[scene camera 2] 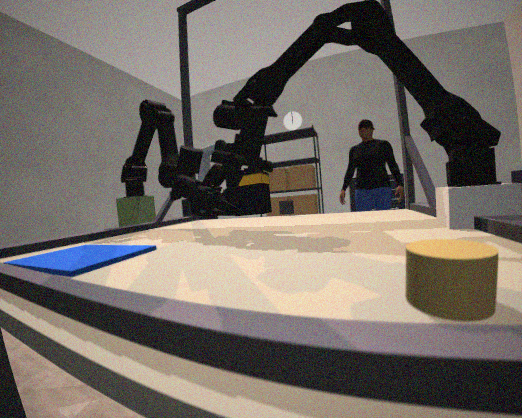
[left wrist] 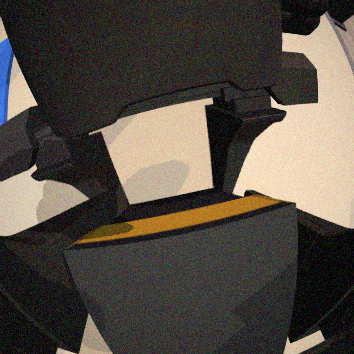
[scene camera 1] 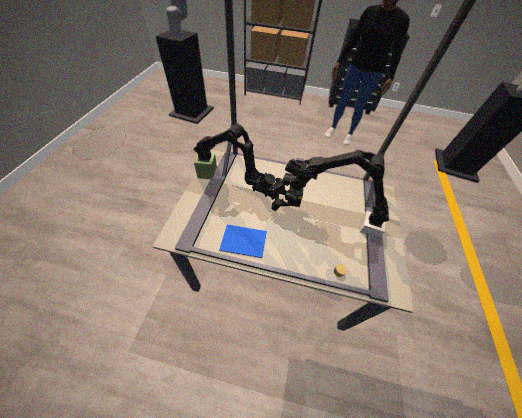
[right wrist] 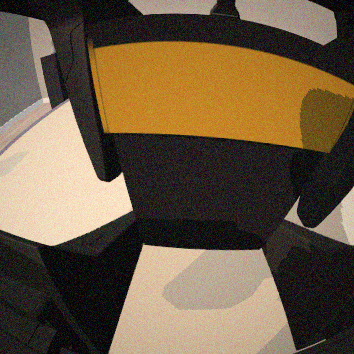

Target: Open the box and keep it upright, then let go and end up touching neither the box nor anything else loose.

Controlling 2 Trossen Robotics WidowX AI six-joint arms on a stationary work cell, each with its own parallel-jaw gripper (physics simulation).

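Where they show: left gripper, fingertip midpoint: (scene camera 2: 238,197) (left wrist: 180,198) (right wrist: 207,200); right gripper, fingertip midpoint: (scene camera 2: 247,212) (right wrist: 203,217); left arm's base, origin of the base link: (scene camera 2: 472,185) (scene camera 1: 375,221); right arm's base, origin of the base link: (scene camera 1: 204,157).
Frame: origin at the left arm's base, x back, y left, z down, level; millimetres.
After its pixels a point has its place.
Note:
The box (scene camera 2: 254,199) @(x -409, y 59, z -6 mm) (left wrist: 190,280) (right wrist: 210,175) @(x -465, y 35, z -22 mm) is dark with a yellow band on its side. It is held roughly upright, a little above the table, between both arms. The lid looks closed; no gap shows in the right wrist view. My left gripper (left wrist: 180,198) @(x -468, y 35, z -14 mm) (right wrist: 207,200) @(x -468, y 35, z -14 mm) reaches down from above and is shut on the box, one finger on either side of its upper part. My right gripper (left wrist: 176,218) @(x -447, y 36, z 24 mm) (right wrist: 203,217) @(x -447, y 36, z 24 mm) is shut on the box from the side, lower down. In the scene views the arms hide much of the box.
A flat blue square (scene camera 1: 243,241) @(x -586, y 353, z 60 mm) (scene camera 2: 85,257) @(x -542, y 353, z 59 mm) (left wrist: 4,85) @(x -597, y 273, z 59 mm) lies on the table (scene camera 1: 215,237) @(x -726, y 385, z 67 mm). A yellow cylinder (scene camera 1: 340,270) @(x -115, y 324, z 33 mm) (scene camera 2: 451,280) @(x -116, y 340, z 44 mm) stands near the table's front right in scene camera 1. The other arm parts are close together above the table's middle. A person (scene camera 1: 372,60) (scene camera 2: 371,165) stands behind.

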